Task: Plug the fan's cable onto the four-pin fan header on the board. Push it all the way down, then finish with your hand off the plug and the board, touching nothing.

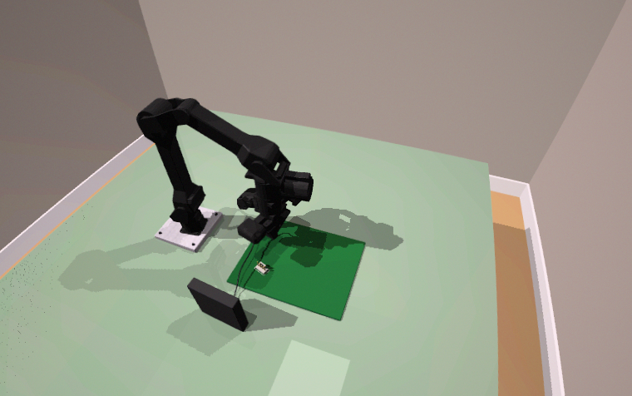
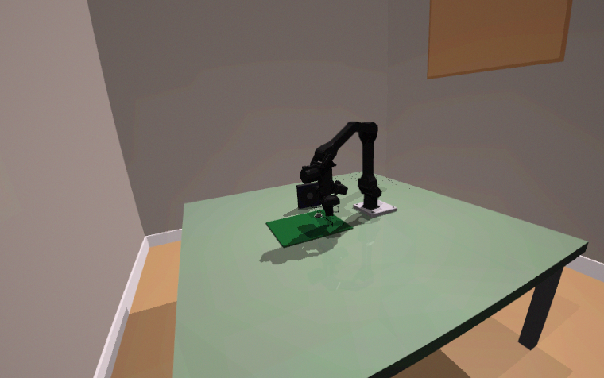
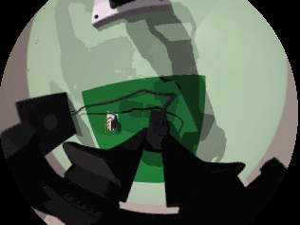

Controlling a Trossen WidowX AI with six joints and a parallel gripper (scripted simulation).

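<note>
Right now the green board is 8 cm ahead of my gripper tip, 4 cm to the right of it and 6 cm below it. From my gripper tip the other things lie so: black fan: 6 cm behind, 22 cm to the right, 1 cm above; then dark plug: 1 cm behind, 1 cm above.
</note>
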